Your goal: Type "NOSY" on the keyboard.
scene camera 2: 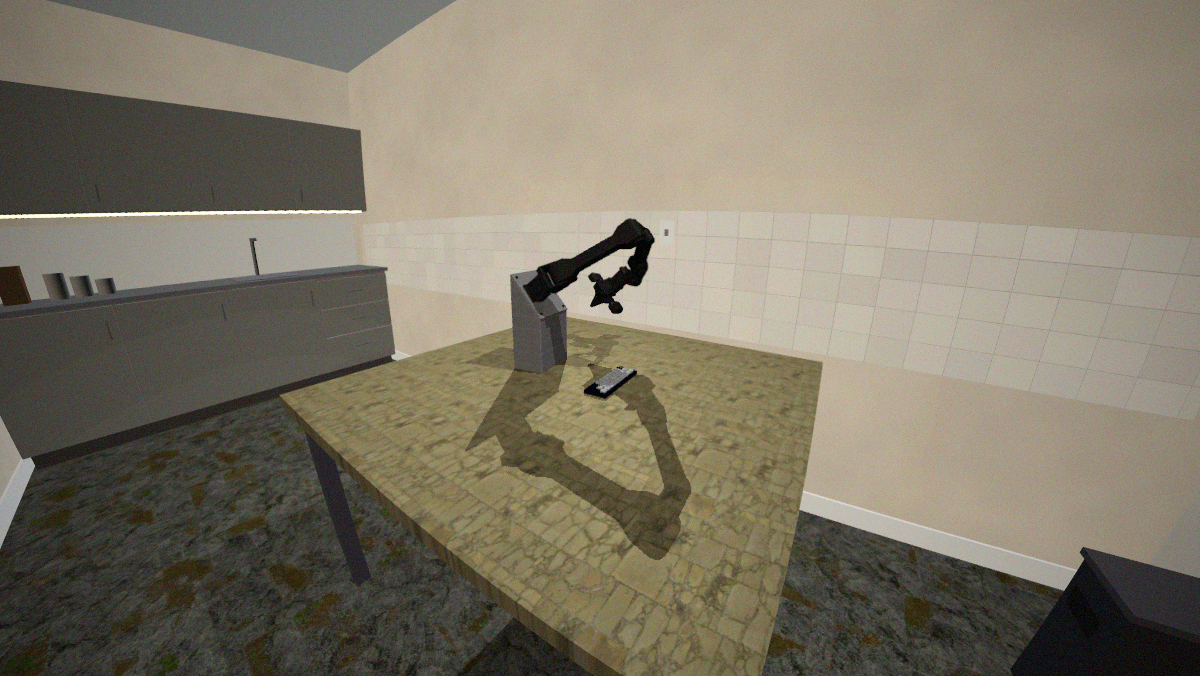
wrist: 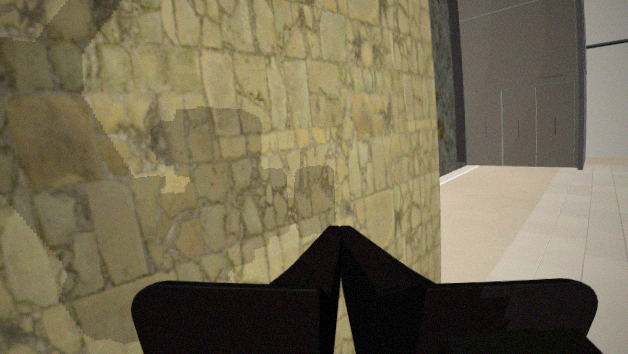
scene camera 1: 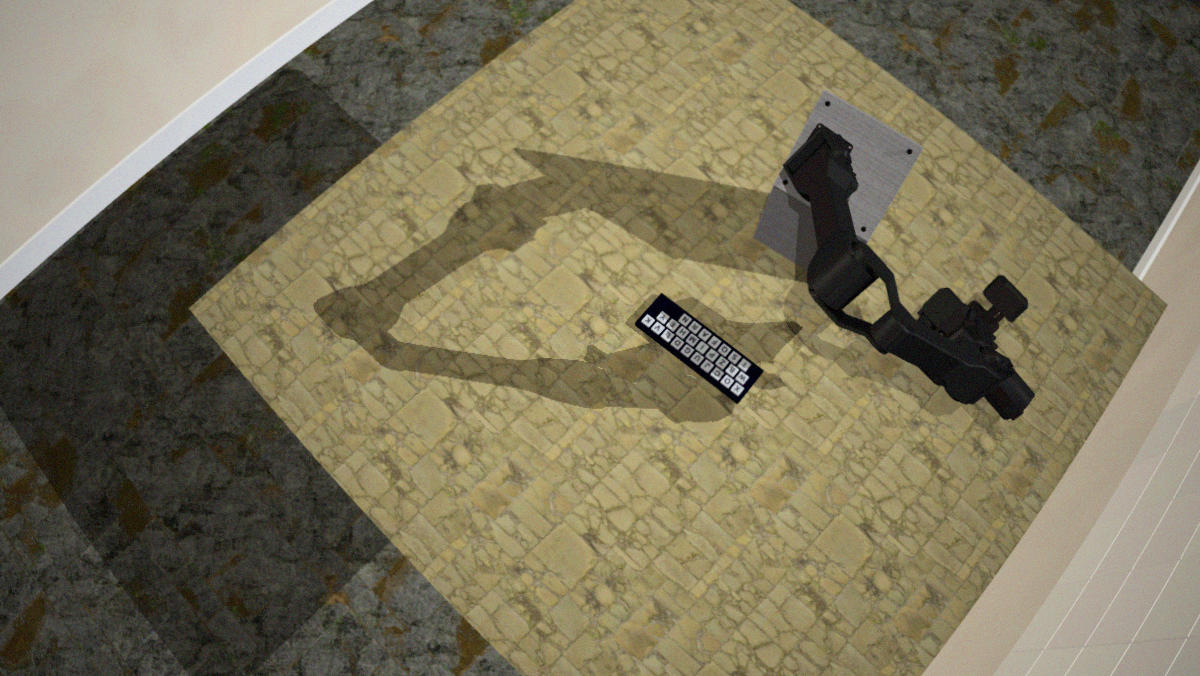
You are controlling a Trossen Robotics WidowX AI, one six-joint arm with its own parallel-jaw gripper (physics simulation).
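Seen in the pictures: gripper, fingertip midpoint: (scene camera 2: 591,306) (wrist: 339,236); arm's base, link origin: (scene camera 2: 533,293) (scene camera 1: 825,151).
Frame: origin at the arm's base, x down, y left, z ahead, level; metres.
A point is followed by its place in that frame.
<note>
A small black keyboard (scene camera 1: 649,310) {x 0.241, y -0.083, z 0.291 m} (scene camera 2: 597,391) {x 0.241, y -0.079, z 0.292 m} with several rows of pale letter keys lies flat on the patterned table (scene camera 1: 587,537) {x 0.252, y 0.087, z 0.636 m} (scene camera 2: 738,503) {x 0.252, y -0.336, z 0.736 m} (wrist: 220,75) {x 0.252, y 0.236, z -0.031 m}. Its letters look upside down in scene camera 1 and are too small to read surely. The keyboard does not show in the wrist view. My black gripper (scene camera 1: 972,309) {x 0.097, y 0.329, z 0.012 m} (scene camera 2: 593,303) {x 0.097, y 0.329, z 0.012 m} (wrist: 339,236) {x 0.097, y 0.329, z 0.012 m} is shut, its fingertips meeting with nothing seen between them. It hangs well above the table, apart from the keyboard, to the keyboard's right in scene camera 1.
The arm's grey base (scene camera 1: 881,172) {x -0.013, y 0.088, z -0.022 m} (scene camera 2: 528,335) {x 0.129, y -0.045, z 0.013 m} stands on the table near an edge. The arm's shadow crosses the table and part of the keyboard. A tiled wall (scene camera 2: 906,293) stands behind the table, and grey kitchen cabinets (scene camera 2: 193,344) stand at the left in scene camera 2.
</note>
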